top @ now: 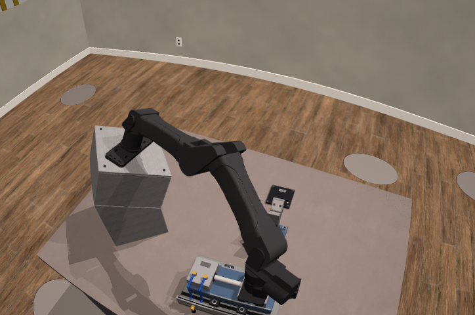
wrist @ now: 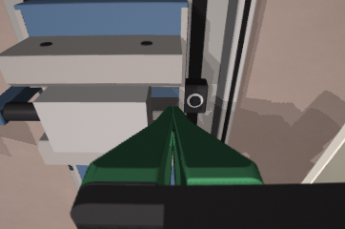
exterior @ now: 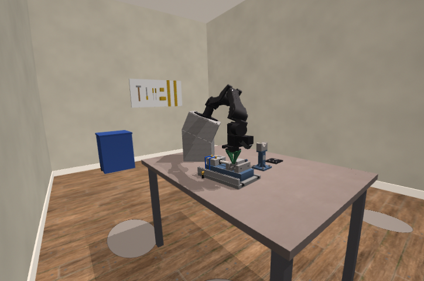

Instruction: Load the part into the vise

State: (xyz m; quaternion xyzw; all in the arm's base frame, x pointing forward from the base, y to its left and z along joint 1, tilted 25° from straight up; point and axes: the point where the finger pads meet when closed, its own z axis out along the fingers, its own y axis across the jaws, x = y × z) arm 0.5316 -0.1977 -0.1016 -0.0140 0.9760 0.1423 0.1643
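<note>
Right now the part is 1 cm behind my hand, 4 cm to the left of it and 2 cm below it. Also, from my hand: work stop rod 1 cm behind, 9 cm to the left, 2 cm below; then air cylinder 17 cm behind, 3 cm to the left, 3 cm below; then piston rod 9 cm behind, 4 cm to the left, 3 cm below.
</note>
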